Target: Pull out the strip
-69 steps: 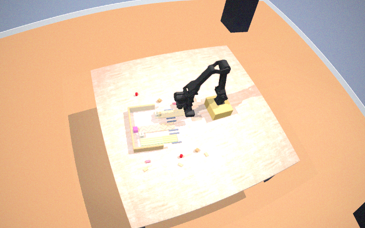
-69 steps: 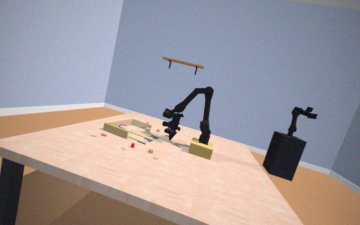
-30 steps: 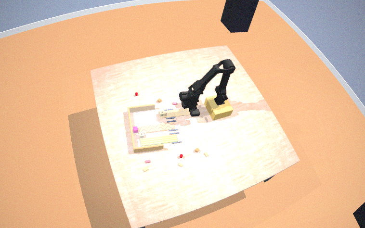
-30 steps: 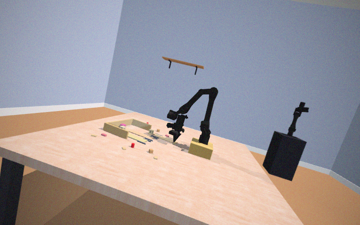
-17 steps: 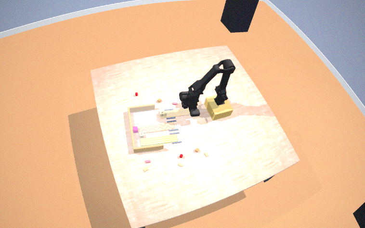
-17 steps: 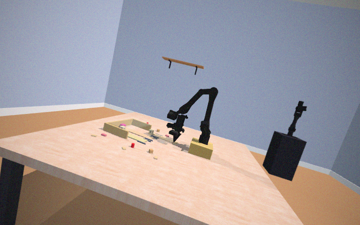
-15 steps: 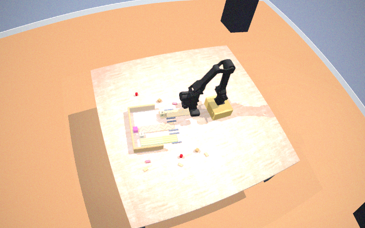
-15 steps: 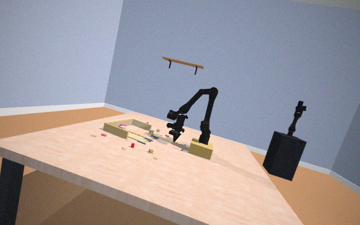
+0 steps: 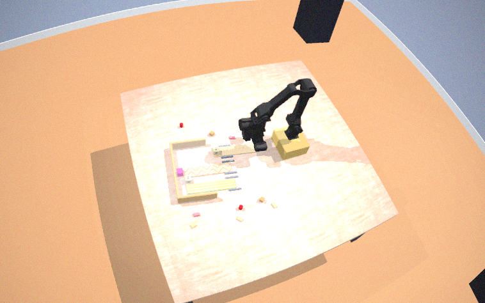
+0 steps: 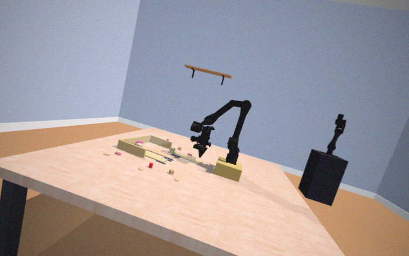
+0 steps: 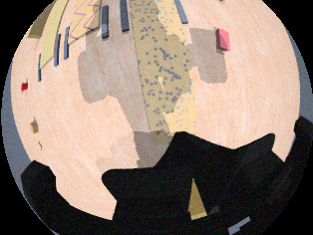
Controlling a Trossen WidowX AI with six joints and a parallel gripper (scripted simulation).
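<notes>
My gripper tip is 10 cm short of the speckled tan strip, 1 cm to the left of it and 3 cm above it.
</notes>
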